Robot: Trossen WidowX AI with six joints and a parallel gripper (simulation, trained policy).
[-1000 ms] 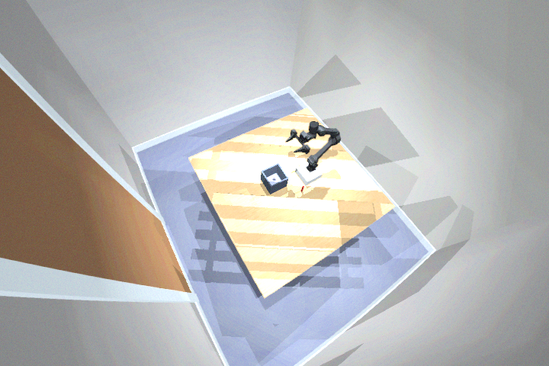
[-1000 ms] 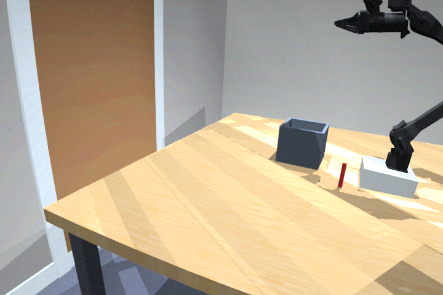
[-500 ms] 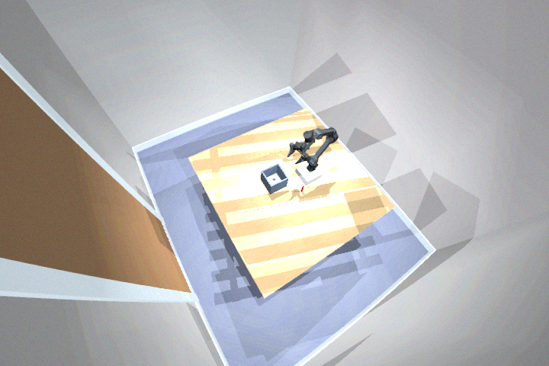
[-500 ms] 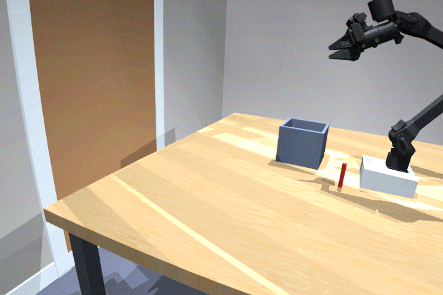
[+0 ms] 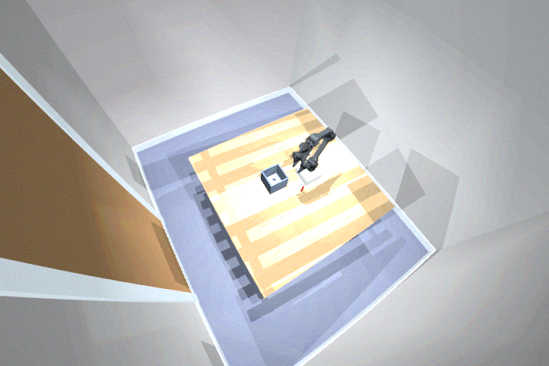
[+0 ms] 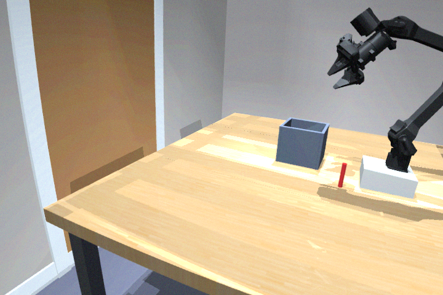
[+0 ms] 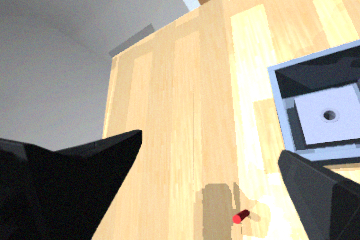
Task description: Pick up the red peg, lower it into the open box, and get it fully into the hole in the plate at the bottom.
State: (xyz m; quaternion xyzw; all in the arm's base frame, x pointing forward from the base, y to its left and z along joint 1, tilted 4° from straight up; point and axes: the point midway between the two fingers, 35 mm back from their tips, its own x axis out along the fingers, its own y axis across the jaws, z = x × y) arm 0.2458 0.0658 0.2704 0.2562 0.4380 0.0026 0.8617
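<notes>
My gripper tip is now 28 cm above the red peg, 8 cm past it and 6 cm to the right of it. From my gripper tip the other things lie so: pale plate (27 cm below, 13 cm to the right, 8 cm ahead).
</notes>
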